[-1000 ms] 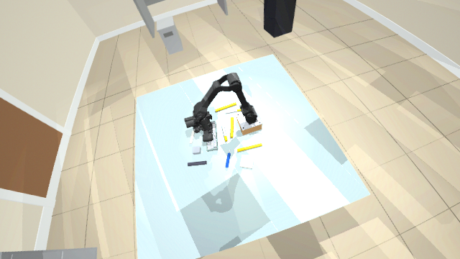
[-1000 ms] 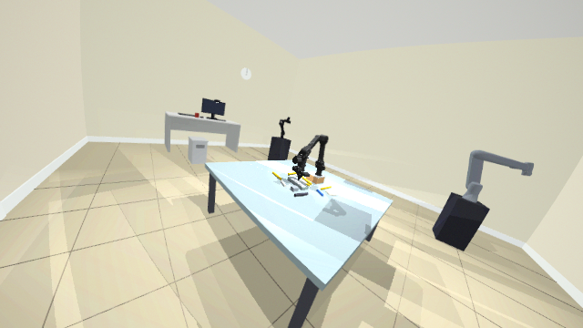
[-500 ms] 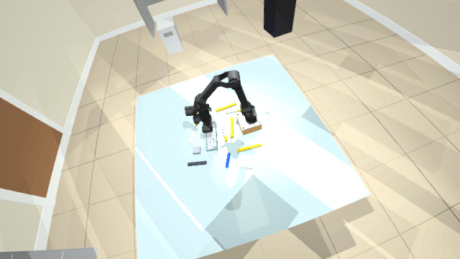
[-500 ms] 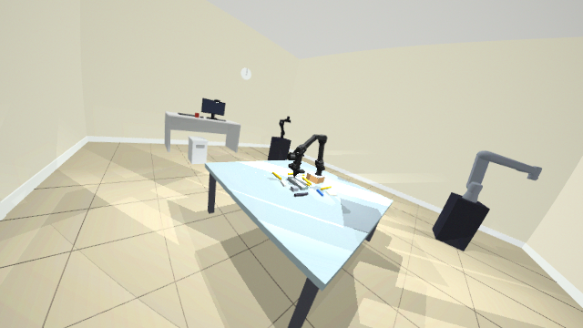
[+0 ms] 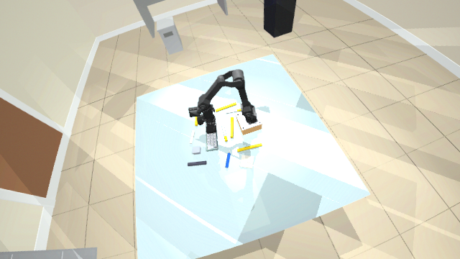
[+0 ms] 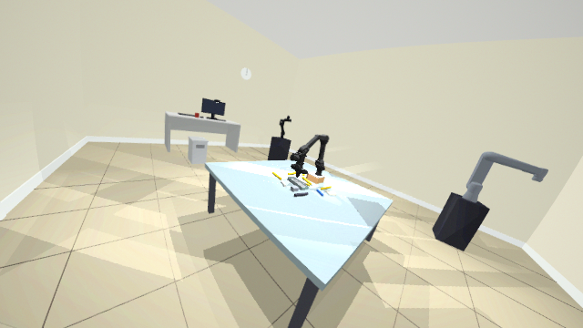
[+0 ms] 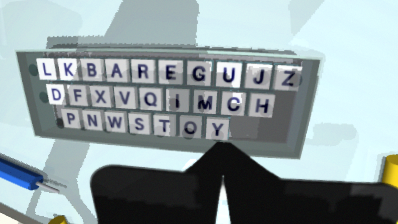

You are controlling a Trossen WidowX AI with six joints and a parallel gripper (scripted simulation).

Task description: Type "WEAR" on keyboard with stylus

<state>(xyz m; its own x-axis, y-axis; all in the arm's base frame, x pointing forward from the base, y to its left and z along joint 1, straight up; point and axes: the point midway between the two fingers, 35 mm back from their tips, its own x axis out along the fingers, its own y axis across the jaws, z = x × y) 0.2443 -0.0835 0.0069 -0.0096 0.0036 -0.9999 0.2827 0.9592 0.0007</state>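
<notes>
The blue stylus is 1 cm behind my gripper tip, 22 cm to the left of it and 3 cm below it. Round my gripper tip: grey block: 16 cm ahead, 10 cm to the left, 2 cm below; then dark bar: 19 cm ahead, 19 cm to the left, 3 cm below; then white flat tile: 10 cm behind, 31 cm to the left, 4 cm below.
</notes>
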